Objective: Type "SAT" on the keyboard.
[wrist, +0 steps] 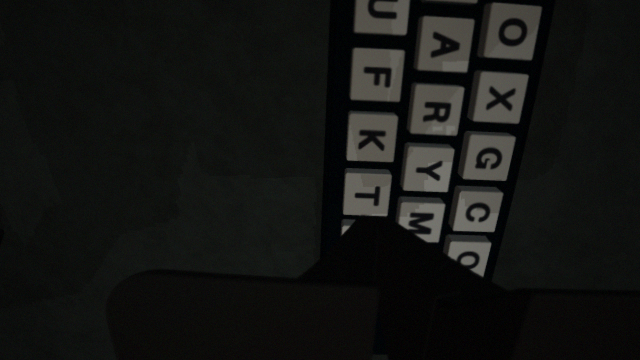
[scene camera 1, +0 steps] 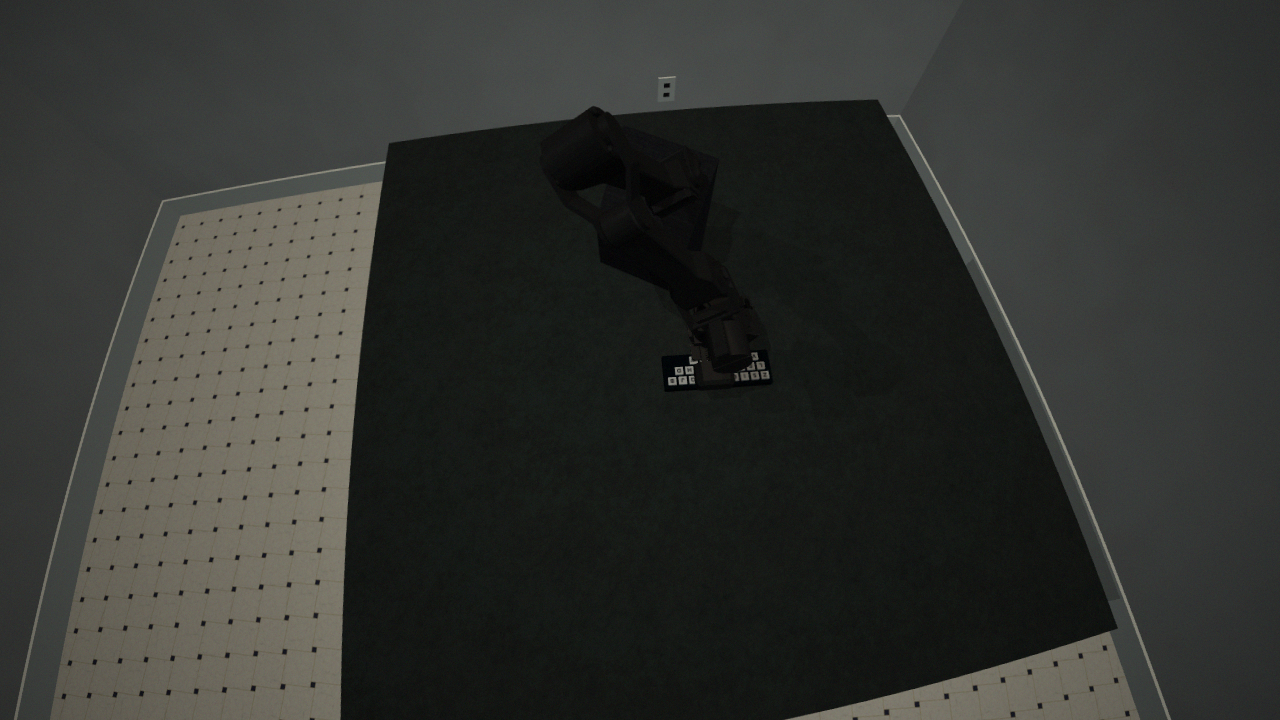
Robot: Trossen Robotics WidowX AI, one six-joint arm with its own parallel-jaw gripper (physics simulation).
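The keyboard is a dark board with rows of white letter keys, partly hidden under the arm in the scene view. In the wrist view the T key is in the left column, below the K key. The A key is near the top of the middle column. The S key does not show in the wrist view. My gripper is shut and empty. Its tip overlaps the lower edge of the T key in the wrist view, with the M key just right. Contact cannot be told.
A large dark green surface lies under the keyboard. The dark arm reaches over the keyboard from the back. The tiled floor shows at the left, and a wall outlet is behind the surface.
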